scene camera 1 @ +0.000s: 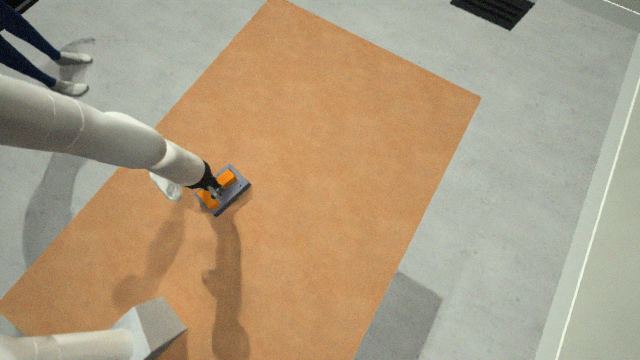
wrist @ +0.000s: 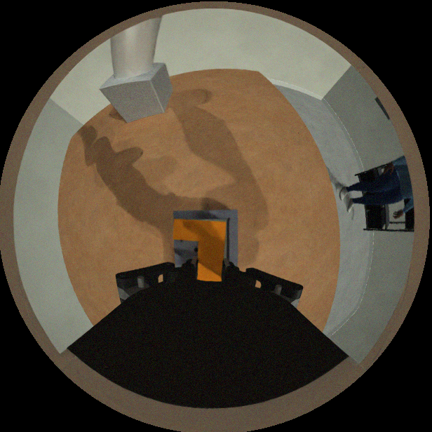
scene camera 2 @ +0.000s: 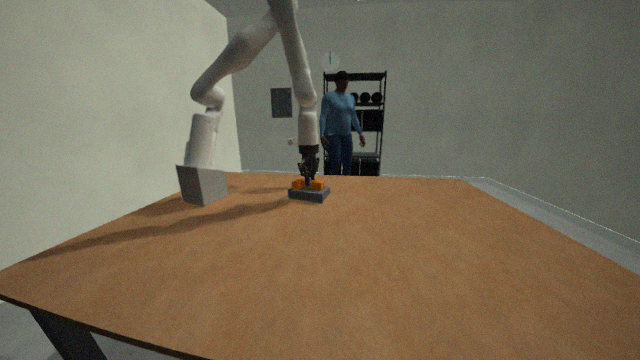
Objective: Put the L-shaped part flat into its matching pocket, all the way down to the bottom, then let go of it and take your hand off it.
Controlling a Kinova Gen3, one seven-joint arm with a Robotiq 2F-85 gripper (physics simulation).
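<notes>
The orange L-shaped part is over the slate-grey pocket block. In the scene camera 2 view it looks about level and stands clearly proud of the block's top. In the wrist view its short leg reaches the block's left edge, and a narrow dark gap shows between its long leg and the right rim. My gripper is shut on the long leg of the part, one finger on each side. The part's underside and the pocket floor beneath it are hidden.
The block stands on the orange-brown table. The arm's grey base box stands to the left in the scene camera 2 view. A person stands beyond the table by a black shelf rack.
</notes>
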